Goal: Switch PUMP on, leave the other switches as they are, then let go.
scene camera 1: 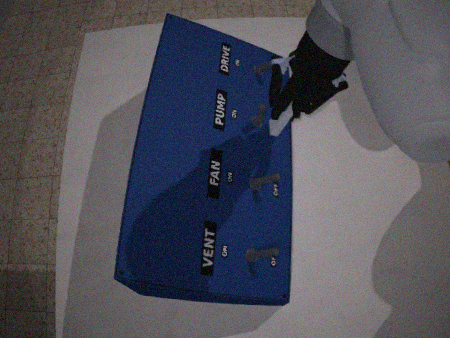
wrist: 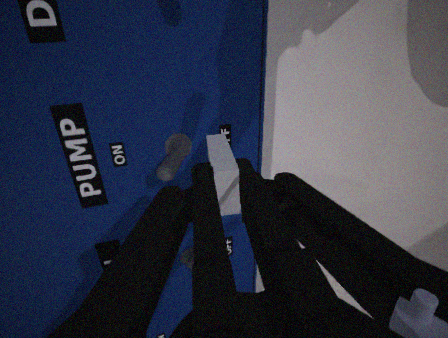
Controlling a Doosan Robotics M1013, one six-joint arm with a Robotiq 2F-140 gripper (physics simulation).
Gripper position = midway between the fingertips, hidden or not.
In view: my gripper (scene camera 1: 273, 128) and a blue switch panel (wrist: 100, 100).
My gripper is seen too in the wrist view (wrist: 216, 151).
